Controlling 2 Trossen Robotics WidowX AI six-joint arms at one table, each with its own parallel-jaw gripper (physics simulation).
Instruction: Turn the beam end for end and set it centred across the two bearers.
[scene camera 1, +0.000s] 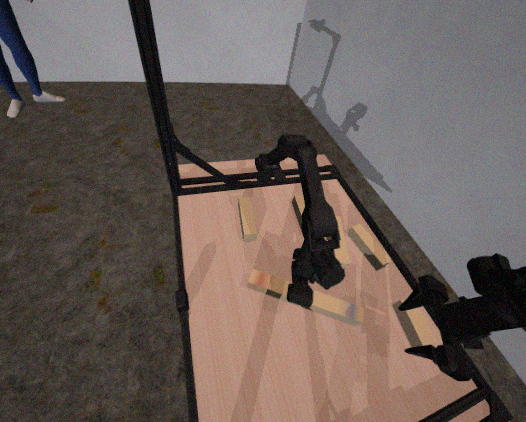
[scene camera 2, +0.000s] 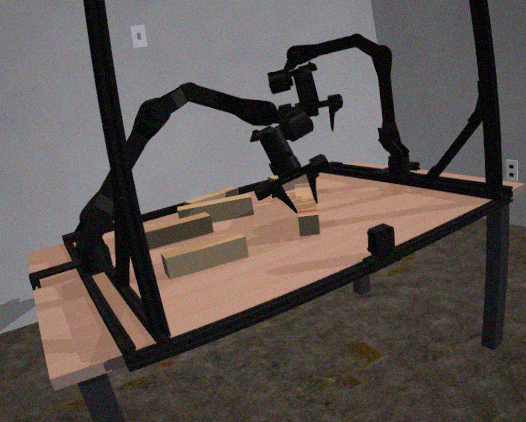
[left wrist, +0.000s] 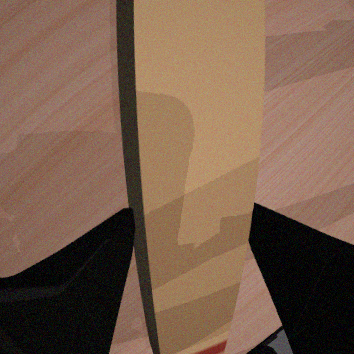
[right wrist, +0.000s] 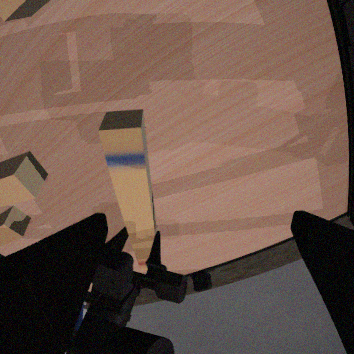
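Where they show: left gripper, between the fingertips: (left wrist: 188, 214) (right wrist: 143, 228); right gripper, between the fingertips: (scene camera 1: 402, 329) (scene camera 2: 317, 134) (right wrist: 201, 222); left arm's base, origin of its link: (scene camera 1: 263, 177) (scene camera 2: 96, 269); right arm's base, origin of its link: (scene camera 2: 400, 174).
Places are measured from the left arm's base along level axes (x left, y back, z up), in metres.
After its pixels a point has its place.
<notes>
The beam (scene camera 1: 328, 303) @[x 0.023, y -0.567, z 0.028 m] (scene camera 2: 306, 197) @[x -0.037, y -0.531, z 0.029 m] (left wrist: 200, 105) @[x -0.019, y -0.534, z 0.029 m] (right wrist: 128, 182) @[x 0.048, y -0.580, z 0.027 m] is a long wooden bar with a red band near one end and a blue band near the other. It lies slantwise over the middle of the table, low to the top. My left gripper (scene camera 1: 300, 295) @[x -0.061, y -0.512, z 0.010 m] (scene camera 2: 301, 193) (left wrist: 188, 214) @[x -0.061, y -0.512, z 0.010 m] (right wrist: 143, 228) @[x -0.061, y -0.512, z 0.010 m] is shut on the beam near its red end. My right gripper (scene camera 1: 404, 329) @[x 0.097, y -0.689, z 0.159 m] (scene camera 2: 317, 115) (right wrist: 201, 222) @[x 0.097, y -0.689, z 0.159 m] is open and empty, high over the table's right edge. Several short wooden blocks lie about: one (scene camera 1: 247, 218) @[x -0.130, y -0.226, z 0.025 m] (scene camera 2: 204, 253) @[x -0.148, y -0.200, z 0.014 m] alone, one (scene camera 1: 368, 246) @[x 0.261, y -0.424, z 0.025 m], and one (scene camera 1: 420, 324) @[x 0.266, y -0.693, z 0.028 m] under the right gripper.
A black frame rings the table, with a tall post (scene camera 1: 152, 84) @[x -0.366, y -0.037, z 0.395 m] (scene camera 2: 106, 126) @[x -0.367, y -0.018, z 0.298 m] and a cross rail (scene camera 1: 228, 181) @[x -0.162, y -0.037, z 0.032 m]. More blocks (scene camera 2: 178, 230) @[x 0.073, y -0.228, z 0.009 m] (scene camera 2: 219, 207) @[x 0.137, y -0.372, z 0.018 m] lie side by side near the left arm's base. Two blocks (right wrist: 21, 175) @[x 0.141, y -0.467, z 0.022 m] show at the right wrist view's left edge.
</notes>
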